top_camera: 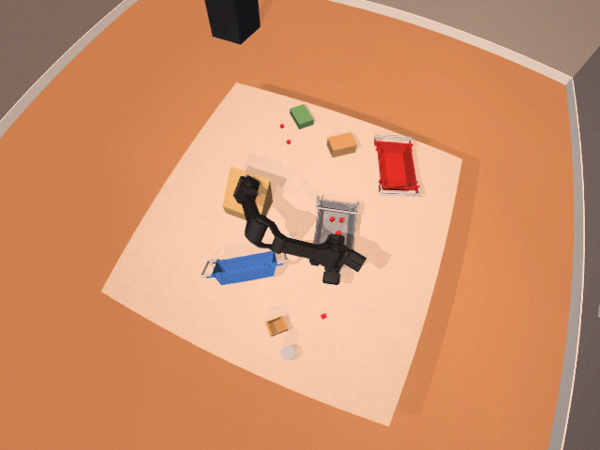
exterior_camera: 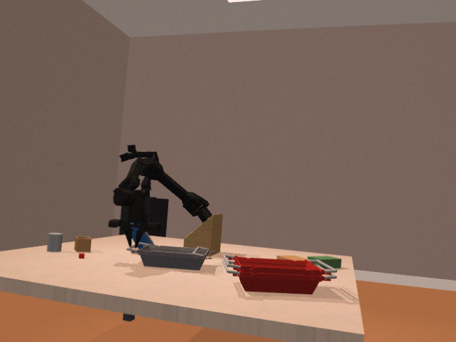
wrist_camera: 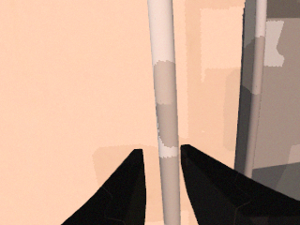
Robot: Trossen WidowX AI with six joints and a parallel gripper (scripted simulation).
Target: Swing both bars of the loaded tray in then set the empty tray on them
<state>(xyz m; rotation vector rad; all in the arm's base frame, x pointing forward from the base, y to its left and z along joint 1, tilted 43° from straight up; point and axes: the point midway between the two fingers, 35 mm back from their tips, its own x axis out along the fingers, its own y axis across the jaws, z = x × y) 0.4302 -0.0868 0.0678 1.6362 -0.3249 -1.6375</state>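
Right now the blue tray is 30 cm behind my gripper tip, 16 cm to the right of it and 2 cm above it. The rest, counted from my gripper tip: grey cylinder (2 cm ahead, 37 cm to the right, 2 cm below); then brown box (7 cm behind, 30 cm to the right, 4 cm below); then red cube (6 cm ahead, 18 cm to the right, 4 cm below).
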